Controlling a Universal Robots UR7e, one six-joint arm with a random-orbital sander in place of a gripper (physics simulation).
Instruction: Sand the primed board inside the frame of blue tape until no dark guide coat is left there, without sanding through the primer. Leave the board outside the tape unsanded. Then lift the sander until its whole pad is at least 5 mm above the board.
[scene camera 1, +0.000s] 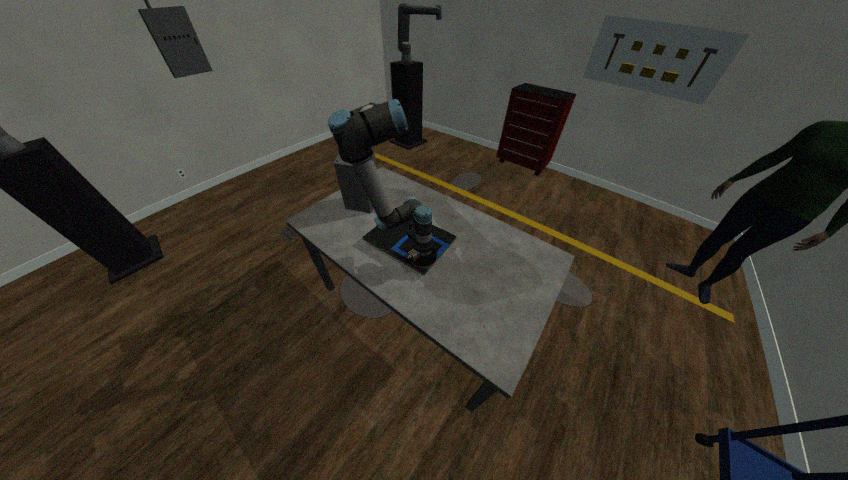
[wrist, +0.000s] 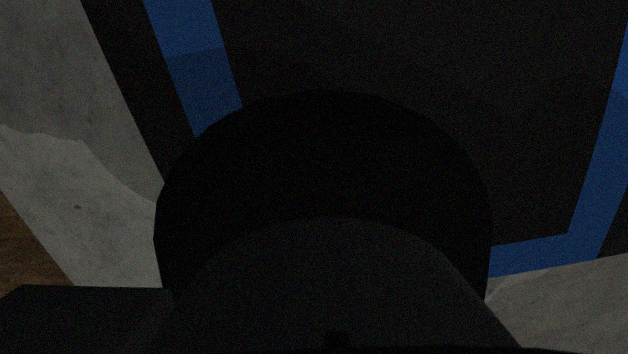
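Places are measured from the arm's base along level axes (x back, y right, z up), in metres.
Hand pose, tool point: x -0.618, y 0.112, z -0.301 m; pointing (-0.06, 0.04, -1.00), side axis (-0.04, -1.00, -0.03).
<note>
After its pixels a point has its place.
The primed board (scene camera 1: 379, 237) {y 0.161, x -0.351, z -0.304 m} (wrist: 142, 75) {y 0.179, x -0.540, z -0.305 m} lies on the table and looks dark. The blue tape (scene camera 1: 443, 244) {y -0.027, x -0.632, z -0.304 m} (wrist: 200, 75) {y 0.154, x -0.543, z -0.304 m} forms a frame on it. The surface inside the tape is dark grey in the wrist view, and the dim light makes remaining guide coat hard to tell. My sander (scene camera 1: 423, 256) (wrist: 325, 165) is over the near end of the board, its round pad covering the corner of the tape at the left in the wrist view. It appears at or very near the board; the contact is hidden. The sander has no fingers.
The grey table (scene camera 1: 476, 321) {y 0.193, x -0.986, z -0.348 m} (wrist: 100, 240) {y 0.310, x -0.655, z -0.348 m} extends around the board. A grey block (scene camera 1: 352, 185) {y 0.074, x -0.042, z -0.161 m} stands by the arm's base. A person (scene camera 1: 773, 178) stands at the right beyond the yellow floor line (scene camera 1: 553, 231). A red tool cabinet (scene camera 1: 535, 127) stands at the back.
</note>
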